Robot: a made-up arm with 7 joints.
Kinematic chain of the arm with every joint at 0, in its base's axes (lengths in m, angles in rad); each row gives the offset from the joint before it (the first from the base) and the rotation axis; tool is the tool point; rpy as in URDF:
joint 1: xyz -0.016 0.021 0.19 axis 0 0.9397 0.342
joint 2: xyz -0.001 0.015 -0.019 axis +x
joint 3: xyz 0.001 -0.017 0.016 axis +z
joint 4: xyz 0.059 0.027 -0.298 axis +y
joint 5: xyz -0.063 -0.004 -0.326 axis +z
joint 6: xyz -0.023 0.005 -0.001 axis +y
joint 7: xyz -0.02 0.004 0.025 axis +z
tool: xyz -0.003 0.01 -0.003 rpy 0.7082 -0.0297 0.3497
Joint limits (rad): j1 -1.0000..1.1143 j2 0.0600..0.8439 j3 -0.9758..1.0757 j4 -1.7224..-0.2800 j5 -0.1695..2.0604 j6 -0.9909..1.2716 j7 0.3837..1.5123
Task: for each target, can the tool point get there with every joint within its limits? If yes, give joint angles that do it. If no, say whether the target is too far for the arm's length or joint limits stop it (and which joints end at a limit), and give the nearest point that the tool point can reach.
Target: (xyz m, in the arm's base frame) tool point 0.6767 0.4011 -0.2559
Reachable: no: too far | nearest point 0.5007 0.3051 -0.1424 | short by 0.230 m
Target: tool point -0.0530 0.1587 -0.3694
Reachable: yes | joints 0.6965 0.6366 -0.5553 -1.5779 0.1384 -0.4742 0.5859
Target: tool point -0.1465 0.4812 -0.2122
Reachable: yes | joints 0.7624 0.7206 0.5229 -1.0221 1.3472 -0.7678 1.3161
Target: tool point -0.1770 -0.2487 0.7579
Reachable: no: joint limits stop it (at a limit: joint 1, joint 2, joint 4, joint 5, joint 6, joint 7) | nearest point 0.3803 -0.2664 0.2827 | short by 0.733 m
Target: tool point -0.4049 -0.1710 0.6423
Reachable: no: joint limits stop it (at a limit: joint 1, joint 2, joint 3, joint 4, joint 5) | nearest point -0.5662 -0.0039 -0.0854 | short by 0.764 m
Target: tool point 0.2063 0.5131 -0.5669
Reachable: no: too far | nearest point 0.1458 0.3798 -0.3607 | short by 0.253 m
